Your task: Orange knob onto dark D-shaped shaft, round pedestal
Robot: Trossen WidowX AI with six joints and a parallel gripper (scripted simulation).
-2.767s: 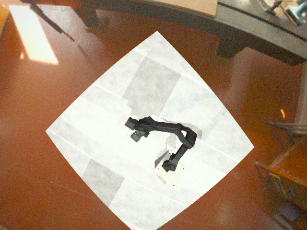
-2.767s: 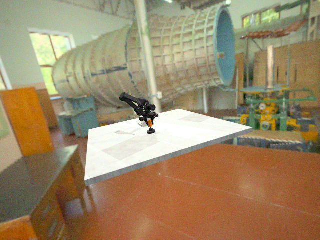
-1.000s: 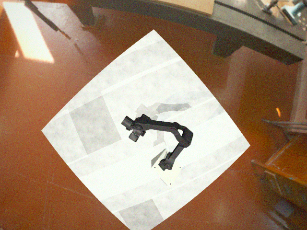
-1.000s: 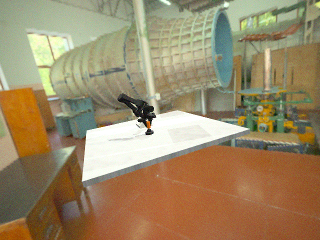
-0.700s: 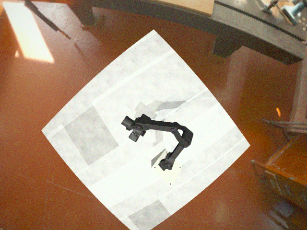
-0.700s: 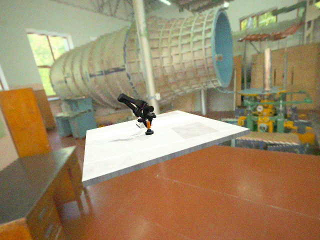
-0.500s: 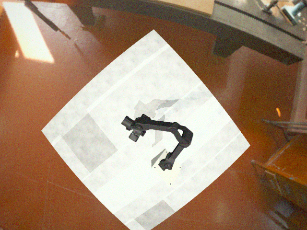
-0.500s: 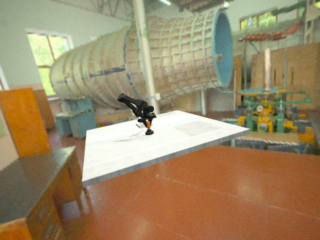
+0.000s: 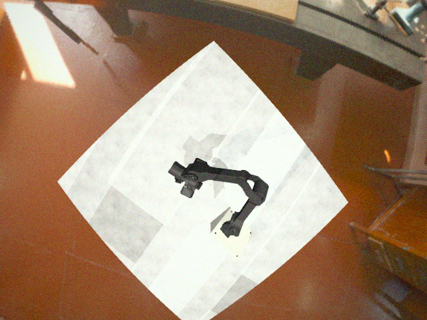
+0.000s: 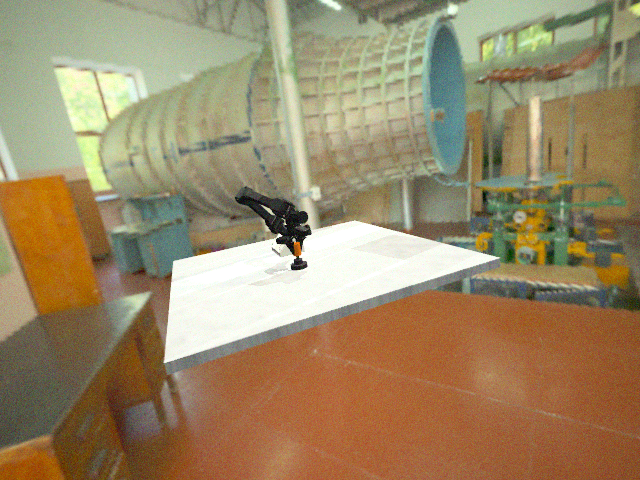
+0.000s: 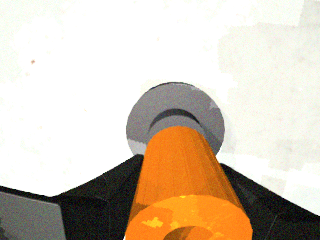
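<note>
Right now the orange knob is 20 mm above my gripper tip. Also, from my gripper tip: pedestal: 40 mm below.
</note>
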